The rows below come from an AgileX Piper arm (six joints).
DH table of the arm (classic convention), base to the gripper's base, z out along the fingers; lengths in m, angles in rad. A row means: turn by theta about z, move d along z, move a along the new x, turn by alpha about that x. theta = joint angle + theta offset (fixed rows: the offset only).
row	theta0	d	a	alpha
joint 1	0	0.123	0	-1.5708
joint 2	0.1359	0	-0.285	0
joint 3	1.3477	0	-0.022	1.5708
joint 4	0	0.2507	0	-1.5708
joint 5	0	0	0	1.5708
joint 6	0	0.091	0	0
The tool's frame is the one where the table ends.
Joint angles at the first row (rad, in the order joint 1, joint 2, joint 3, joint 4, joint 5, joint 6):
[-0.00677 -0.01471 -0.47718 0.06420 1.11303 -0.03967]
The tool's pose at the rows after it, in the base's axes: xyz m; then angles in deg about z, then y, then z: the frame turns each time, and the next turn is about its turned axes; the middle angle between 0 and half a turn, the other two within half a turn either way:
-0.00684 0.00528 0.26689 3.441 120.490 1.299
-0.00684 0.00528 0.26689 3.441 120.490 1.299
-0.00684 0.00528 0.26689 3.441 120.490 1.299
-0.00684 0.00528 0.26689 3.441 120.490 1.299
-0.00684 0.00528 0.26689 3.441 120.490 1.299
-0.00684 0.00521 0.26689 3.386 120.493 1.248
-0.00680 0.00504 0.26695 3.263 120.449 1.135
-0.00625 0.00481 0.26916 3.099 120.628 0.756
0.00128 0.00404 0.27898 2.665 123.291 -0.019
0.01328 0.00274 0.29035 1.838 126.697 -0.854
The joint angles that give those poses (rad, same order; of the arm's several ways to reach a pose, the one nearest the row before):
[-0.00674 -0.01470 -0.47716 0.06417 1.11300 -0.03965]
[-0.00674 -0.01470 -0.47716 0.06417 1.11300 -0.03965]
[-0.00674 -0.01470 -0.47716 0.06417 1.11300 -0.03965]
[-0.00674 -0.01470 -0.47716 0.06417 1.11300 -0.03965]
[-0.00674 -0.01470 -0.47716 0.06417 1.11300 -0.03965]
[-0.00680 -0.01469 -0.47718 0.06330 1.11301 -0.03970]
[-0.00675 -0.01471 -0.47718 0.06125 1.11216 -0.03965]
[-0.00683 -0.00460 -0.48525 0.05844 1.11309 -0.04371]
[-0.00674 0.07186 -0.52162 0.04948 1.11913 -0.05119]
[-0.00670 0.17118 -0.56539 0.03451 1.12249 -0.05305]

